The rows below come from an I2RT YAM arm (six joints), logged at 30 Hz.
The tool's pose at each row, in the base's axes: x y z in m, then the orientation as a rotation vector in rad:
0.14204 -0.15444 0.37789 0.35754 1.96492 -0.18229
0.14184 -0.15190 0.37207 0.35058 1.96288 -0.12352
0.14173 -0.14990 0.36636 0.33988 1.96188 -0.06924
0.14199 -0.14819 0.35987 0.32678 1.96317 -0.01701
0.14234 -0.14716 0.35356 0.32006 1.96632 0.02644
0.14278 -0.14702 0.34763 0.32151 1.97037 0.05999
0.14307 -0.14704 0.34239 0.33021 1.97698 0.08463
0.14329 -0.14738 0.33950 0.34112 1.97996 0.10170
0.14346 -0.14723 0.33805 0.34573 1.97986 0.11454
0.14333 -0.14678 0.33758 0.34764 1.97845 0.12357
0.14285 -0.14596 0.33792 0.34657 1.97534 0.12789
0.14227 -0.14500 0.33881 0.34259 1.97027 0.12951
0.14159 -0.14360 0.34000 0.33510 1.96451 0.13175
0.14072 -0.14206 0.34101 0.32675 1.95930 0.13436
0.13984 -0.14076 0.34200 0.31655 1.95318 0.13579
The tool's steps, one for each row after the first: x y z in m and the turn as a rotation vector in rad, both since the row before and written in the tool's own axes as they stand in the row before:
0.00580 0.00212 0.00148 -0.04464 0.00192 0.02242
0.00561 0.00145 0.00175 -0.04315 0.00291 0.01762
0.00614 0.00101 0.00253 -0.04262 0.00548 0.01469
0.00579 0.00020 0.00272 -0.03321 0.00758 0.01487
0.00519 -0.00075 0.00280 -0.02227 0.00830 0.01594
0.00456 -0.00095 0.00243 -0.01230 0.01037 0.01667
0.00238 -0.00089 0.00144 -0.00639 0.00601 0.01510
0.00125 -0.00015 0.00075 -0.00676 0.00208 0.00904
0.00059 0.00029 0.00005 -0.00555 0.00011 0.00554
0.00013 0.00077 -0.00063 -0.00391 -0.00243 0.00148
-0.00027 0.00103 -0.00096 -0.00368 -0.00491 -0.00162
-0.00037 0.00150 -0.00120 -0.00586 -0.00564 -0.00375
-0.00011 0.00157 -0.00130 -0.00645 -0.00507 -0.00424
-0.00017 0.00134 -0.00128 -0.00665 -0.00619 -0.00602

